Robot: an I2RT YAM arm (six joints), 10 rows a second.
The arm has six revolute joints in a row. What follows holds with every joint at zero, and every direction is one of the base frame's. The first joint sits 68 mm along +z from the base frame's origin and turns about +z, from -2.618 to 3.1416 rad. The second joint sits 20 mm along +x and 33.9 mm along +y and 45.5 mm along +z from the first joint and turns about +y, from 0 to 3.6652 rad. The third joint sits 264 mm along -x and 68.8 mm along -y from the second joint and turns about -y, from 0 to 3.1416 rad. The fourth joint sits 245 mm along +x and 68.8 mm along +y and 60 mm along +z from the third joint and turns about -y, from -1.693 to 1.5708 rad. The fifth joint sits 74 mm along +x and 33.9 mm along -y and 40.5 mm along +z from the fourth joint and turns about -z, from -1.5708 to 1.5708 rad. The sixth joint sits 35.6 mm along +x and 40.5 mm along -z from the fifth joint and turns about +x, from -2.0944 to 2.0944 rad. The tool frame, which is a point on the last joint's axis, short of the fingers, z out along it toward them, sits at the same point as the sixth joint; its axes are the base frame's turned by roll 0, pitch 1.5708 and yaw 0 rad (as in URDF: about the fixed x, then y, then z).
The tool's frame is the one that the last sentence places.
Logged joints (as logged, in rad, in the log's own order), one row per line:
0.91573, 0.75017, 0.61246, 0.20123, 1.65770, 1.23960
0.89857, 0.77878, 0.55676, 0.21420, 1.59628, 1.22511
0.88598, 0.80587, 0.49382, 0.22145, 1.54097, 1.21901
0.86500, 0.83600, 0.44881, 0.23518, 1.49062, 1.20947
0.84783, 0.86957, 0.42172, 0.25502, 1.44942, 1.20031
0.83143, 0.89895, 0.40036, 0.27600, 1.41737, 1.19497
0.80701, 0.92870, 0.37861, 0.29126, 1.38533, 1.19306
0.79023, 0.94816, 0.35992, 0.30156, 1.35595, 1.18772
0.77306, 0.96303, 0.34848, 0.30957, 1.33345, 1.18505
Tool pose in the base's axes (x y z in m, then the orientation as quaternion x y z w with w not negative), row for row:
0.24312, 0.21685, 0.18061, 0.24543, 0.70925, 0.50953, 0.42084
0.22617, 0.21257, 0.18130, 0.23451, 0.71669, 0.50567, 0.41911
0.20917, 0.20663, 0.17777, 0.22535, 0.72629, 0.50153, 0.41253
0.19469, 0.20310, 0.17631, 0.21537, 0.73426, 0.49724, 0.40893
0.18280, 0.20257, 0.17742, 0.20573, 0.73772, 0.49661, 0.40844
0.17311, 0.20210, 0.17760, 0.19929, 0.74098, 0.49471, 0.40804
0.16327, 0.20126, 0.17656, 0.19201, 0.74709, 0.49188, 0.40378
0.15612, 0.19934, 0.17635, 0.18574, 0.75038, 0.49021, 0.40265
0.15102, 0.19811, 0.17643, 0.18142, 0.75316, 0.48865, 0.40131
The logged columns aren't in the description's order. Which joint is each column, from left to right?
Columns, left to right: joint 4, joint 1, joint 3, joint 5, joint 2, joint 6.
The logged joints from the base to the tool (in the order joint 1, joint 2, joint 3, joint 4, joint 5, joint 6), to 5 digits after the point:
0.75017, 1.65770, 0.61246, 0.91573, 0.20123, 1.23960
0.77878, 1.59628, 0.55676, 0.89857, 0.21420, 1.22511
0.80587, 1.54097, 0.49382, 0.88598, 0.22145, 1.21901
0.83600, 1.49062, 0.44881, 0.86500, 0.23518, 1.20947
0.86957, 1.44942, 0.42172, 0.84783, 0.25502, 1.20031
0.89895, 1.41737, 0.40036, 0.83143, 0.27600, 1.19497
0.92870, 1.38533, 0.37861, 0.80701, 0.29126, 1.19306
0.94816, 1.35595, 0.35992, 0.79023, 0.30156, 1.18772
0.96303, 1.33345, 0.34848, 0.77306, 0.30957, 1.18505

